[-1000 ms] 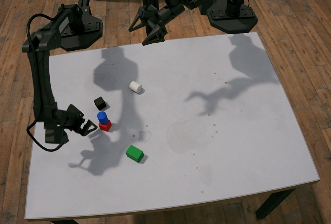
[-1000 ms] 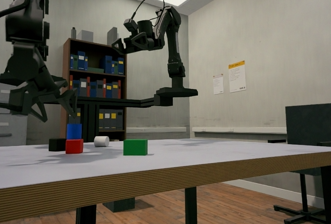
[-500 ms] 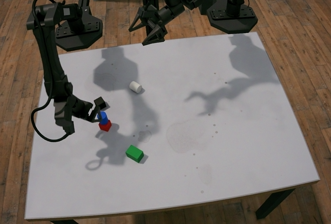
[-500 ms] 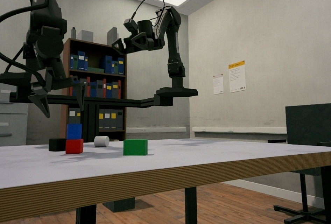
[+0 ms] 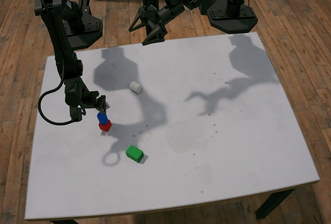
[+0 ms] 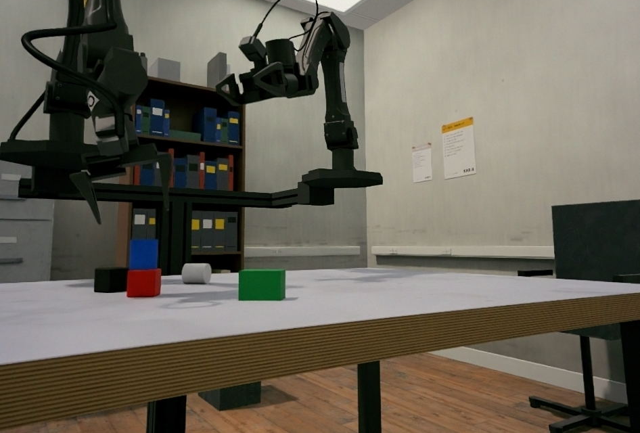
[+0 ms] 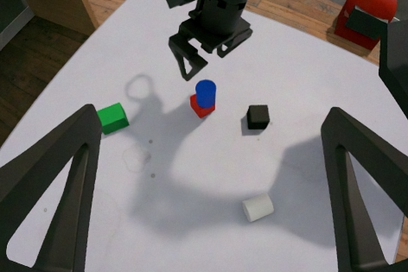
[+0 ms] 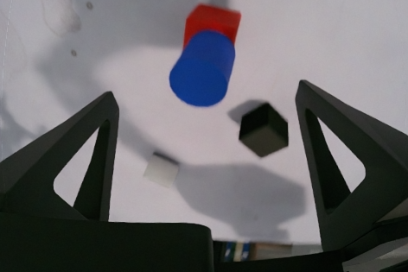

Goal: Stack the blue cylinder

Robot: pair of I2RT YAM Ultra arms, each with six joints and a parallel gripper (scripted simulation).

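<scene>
The blue cylinder is 10 mm behind my right hand, 20 mm to the left of it and 60 mm below it. The rest, counted from my right hand: red cube 10 mm behind, 20 mm to the left, 110 mm below; then black cube 130 mm behind, 110 mm below; then green block 150 mm ahead, 140 mm to the left, 110 mm below.
</scene>
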